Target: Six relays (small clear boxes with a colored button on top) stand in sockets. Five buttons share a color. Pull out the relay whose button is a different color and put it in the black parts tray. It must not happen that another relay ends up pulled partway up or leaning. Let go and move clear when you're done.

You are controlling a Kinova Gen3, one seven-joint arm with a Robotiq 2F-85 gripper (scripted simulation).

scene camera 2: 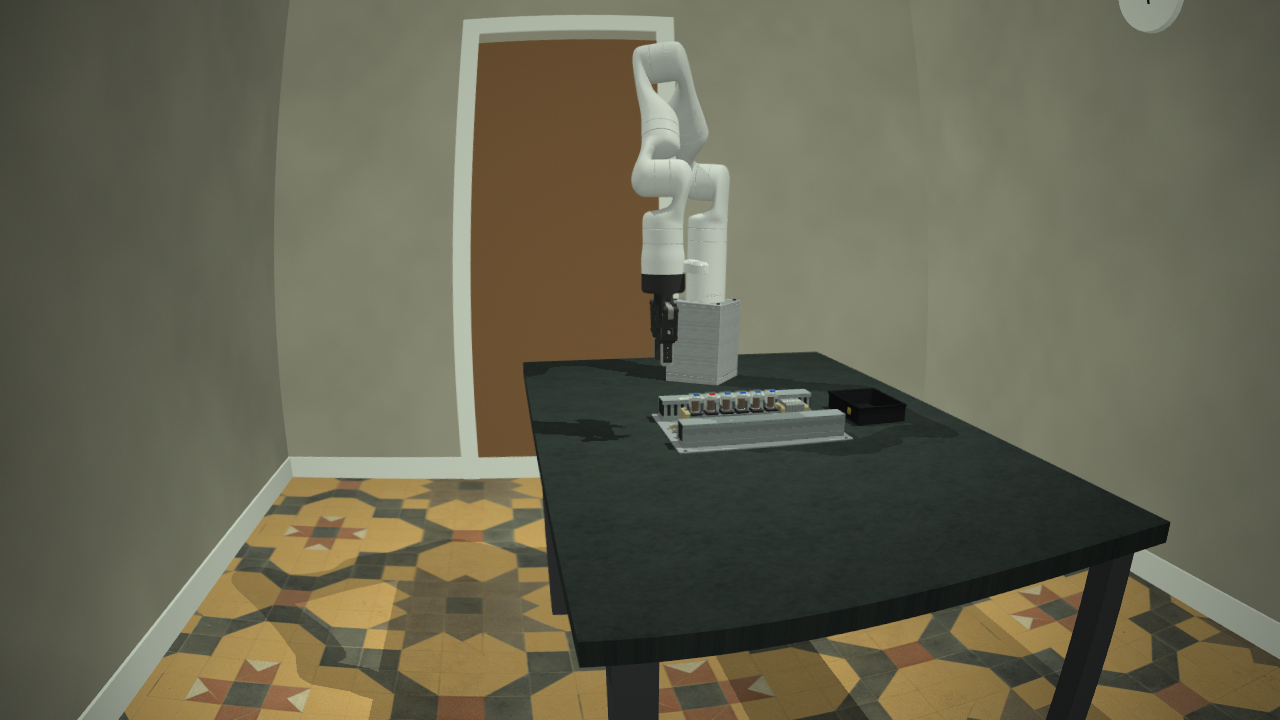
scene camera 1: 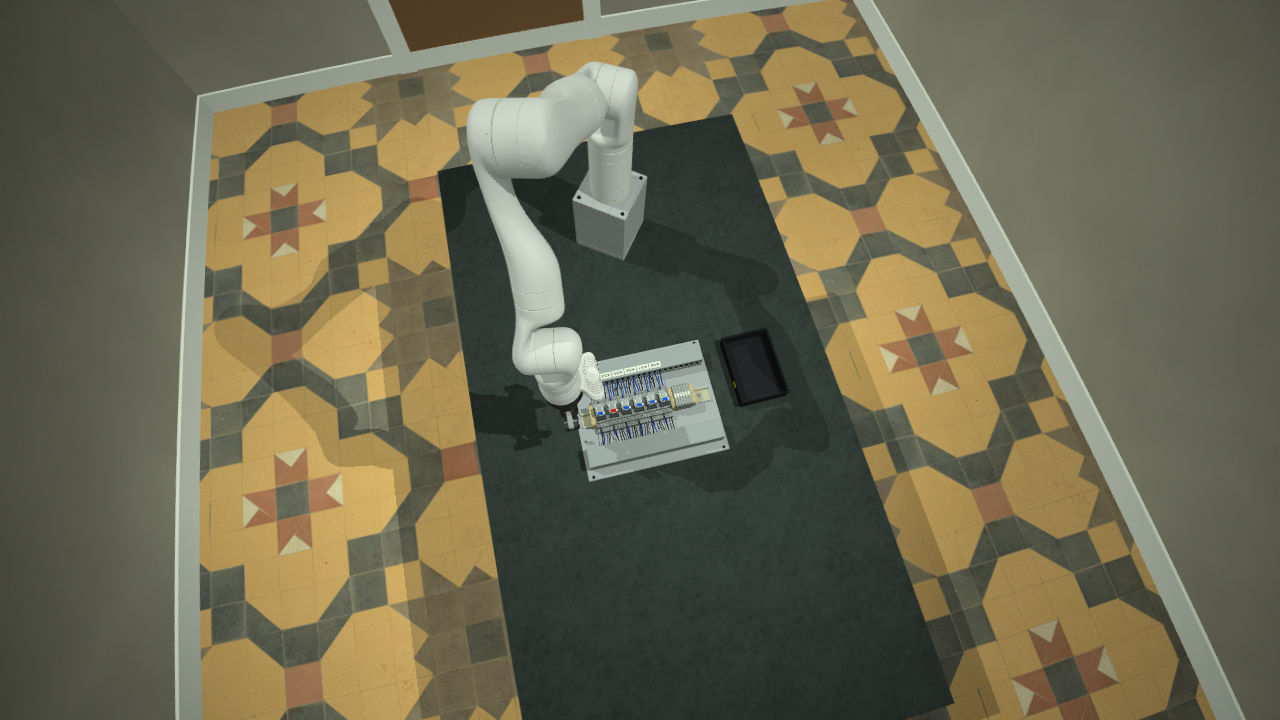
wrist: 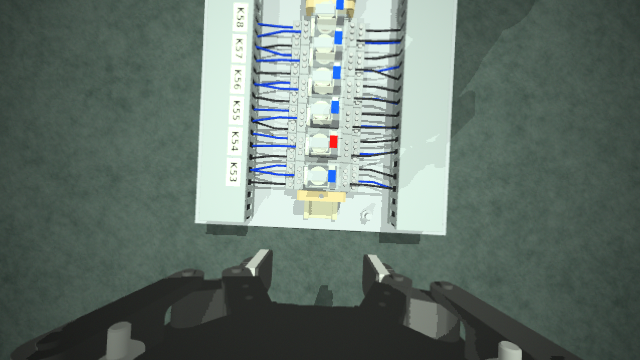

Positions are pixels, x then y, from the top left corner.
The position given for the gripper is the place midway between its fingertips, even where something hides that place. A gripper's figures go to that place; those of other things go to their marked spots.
Labels:
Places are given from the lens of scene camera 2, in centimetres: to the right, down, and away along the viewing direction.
gripper (scene camera 2: 663, 362): 4, 0, 143
black parts tray (scene camera 2: 887, 409): 48, 10, 147

